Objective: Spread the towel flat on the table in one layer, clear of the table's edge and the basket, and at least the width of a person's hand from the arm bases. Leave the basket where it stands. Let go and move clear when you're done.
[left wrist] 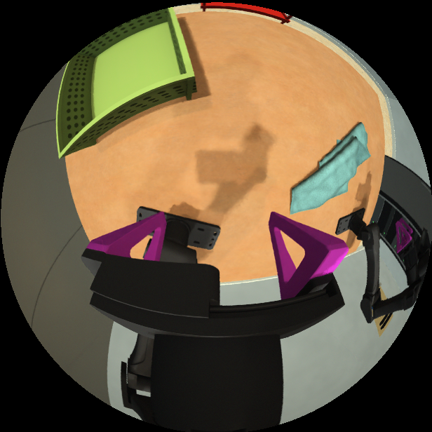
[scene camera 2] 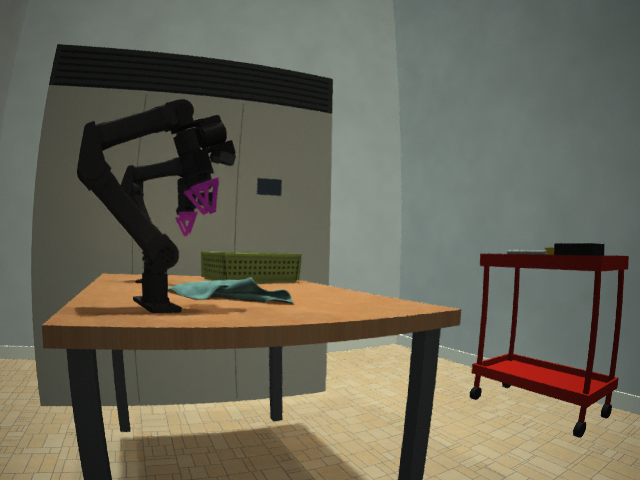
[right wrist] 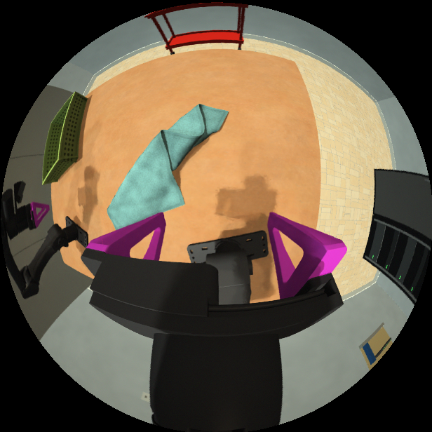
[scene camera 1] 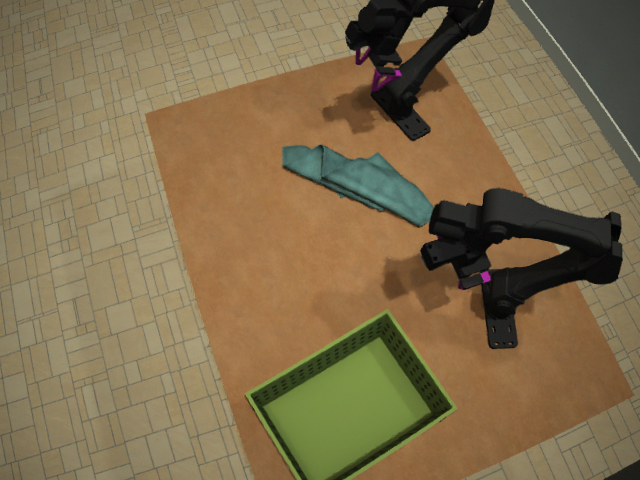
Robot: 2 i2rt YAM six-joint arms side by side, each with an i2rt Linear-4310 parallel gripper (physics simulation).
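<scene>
The teal towel [scene camera 1: 367, 180] [scene camera 2: 227, 290] [left wrist: 330, 175] [right wrist: 145, 185] lies on the table [scene camera 1: 232, 258] [scene camera 2: 361, 304] as a long, narrow bundle. It has diagonal folds, overlapping layers and a raised ridge. In scene camera 1 its lower right end reaches the left arm's wrist in the picture. My left gripper [scene camera 1: 457, 266] [scene camera 2: 186, 232] [left wrist: 217, 217] is open and empty, above the table and apart from the towel. My right gripper [scene camera 1: 367, 75] [scene camera 2: 206, 209] [right wrist: 216, 217] is open and empty, raised near its own arm base, apart from the towel.
The green basket [scene camera 1: 413, 366] [scene camera 2: 258, 266] [left wrist: 80, 90] [right wrist: 65, 135] stands on the table, apart from the towel. The right arm's base plate [scene camera 1: 413, 126] is close to the towel; the left arm's base plate [scene camera 1: 501, 333] is farther away. A red cart [scene camera 2: 553, 262] stands beyond the table.
</scene>
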